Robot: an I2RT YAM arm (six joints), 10 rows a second.
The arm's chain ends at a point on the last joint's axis. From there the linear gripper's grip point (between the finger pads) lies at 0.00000 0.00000 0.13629 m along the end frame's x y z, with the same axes.
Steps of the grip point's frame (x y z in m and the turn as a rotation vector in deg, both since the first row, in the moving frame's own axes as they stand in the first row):
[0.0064 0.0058 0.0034 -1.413 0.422 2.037]
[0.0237 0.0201 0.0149 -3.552 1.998 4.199]
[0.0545 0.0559 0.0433 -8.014 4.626 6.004]
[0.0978 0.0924 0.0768 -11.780 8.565 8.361]
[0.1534 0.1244 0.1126 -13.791 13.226 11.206]
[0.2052 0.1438 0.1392 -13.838 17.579 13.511]
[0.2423 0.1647 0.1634 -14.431 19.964 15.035]
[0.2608 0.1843 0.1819 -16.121 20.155 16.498]
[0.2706 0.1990 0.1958 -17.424 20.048 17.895]
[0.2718 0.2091 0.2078 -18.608 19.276 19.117]
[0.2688 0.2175 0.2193 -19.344 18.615 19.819]
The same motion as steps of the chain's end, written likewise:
[0.0055 0.0024 0.0034 -1.413 0.422 2.037]
[0.0193 0.0115 0.0152 -3.552 1.998 4.199]
[0.0446 0.0364 0.0451 -8.014 4.626 6.004]
[0.0797 0.0633 0.0812 -11.780 8.565 8.361]
[0.1259 0.0894 0.1201 -13.791 13.226 11.206]
[0.1686 0.1072 0.1494 -13.838 17.579 13.511]
[0.2012 0.1257 0.1757 -14.431 19.964 15.035]
[0.2205 0.1410 0.1954 -16.121 20.155 16.498]
[0.2317 0.1524 0.2101 -17.424 20.048 17.895]
[0.2356 0.1598 0.2223 -18.608 19.276 19.117]
[0.2347 0.1666 0.2338 -19.344 18.615 19.819]

